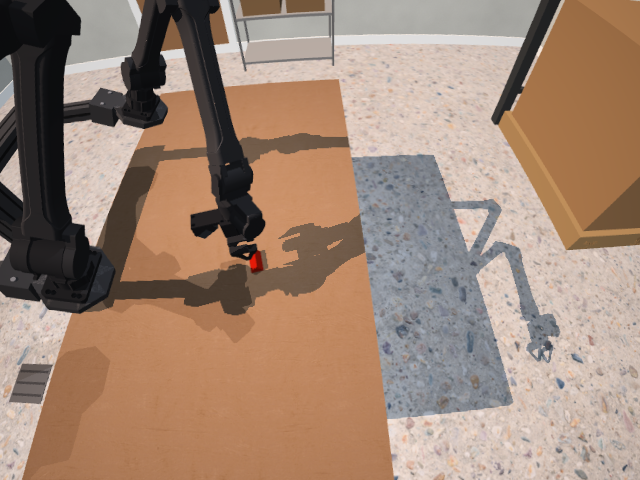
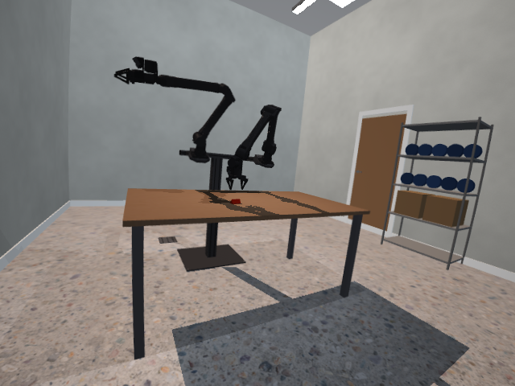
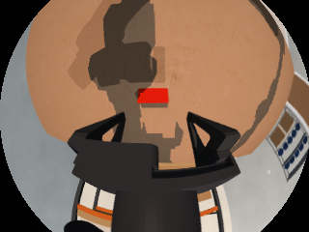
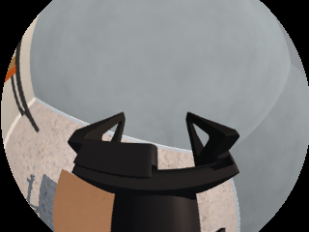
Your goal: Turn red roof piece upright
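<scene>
My left gripper is now 1 cm short of the red roof piece and 9 cm above it.
</scene>
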